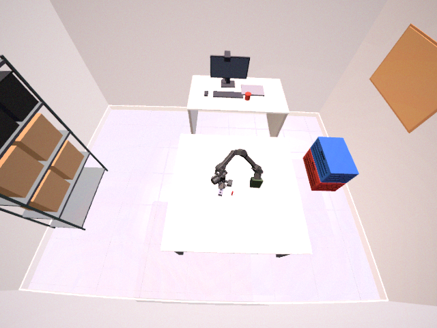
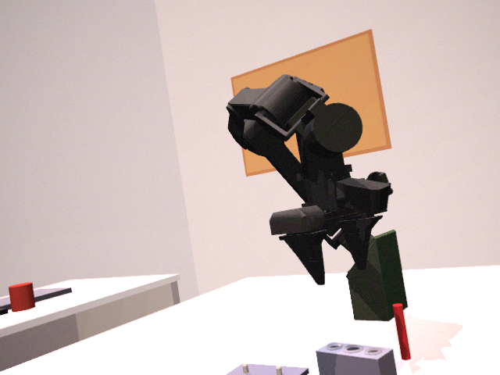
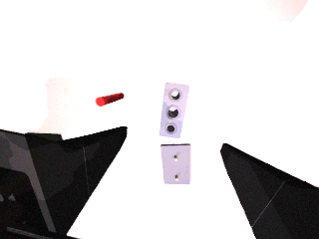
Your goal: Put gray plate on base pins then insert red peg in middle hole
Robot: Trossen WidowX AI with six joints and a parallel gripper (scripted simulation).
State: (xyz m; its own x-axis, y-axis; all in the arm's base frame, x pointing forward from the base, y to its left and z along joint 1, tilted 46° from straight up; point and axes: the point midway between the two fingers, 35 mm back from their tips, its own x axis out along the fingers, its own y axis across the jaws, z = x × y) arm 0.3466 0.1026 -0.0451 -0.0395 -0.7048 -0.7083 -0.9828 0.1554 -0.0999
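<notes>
My gripper tip is now 11 cm above the gray plate. Round my gripper tip: base (1 cm ahead, 15 cm to the right, 14 cm below); red peg (11 cm behind, 3 cm to the left, 11 cm below).
</notes>
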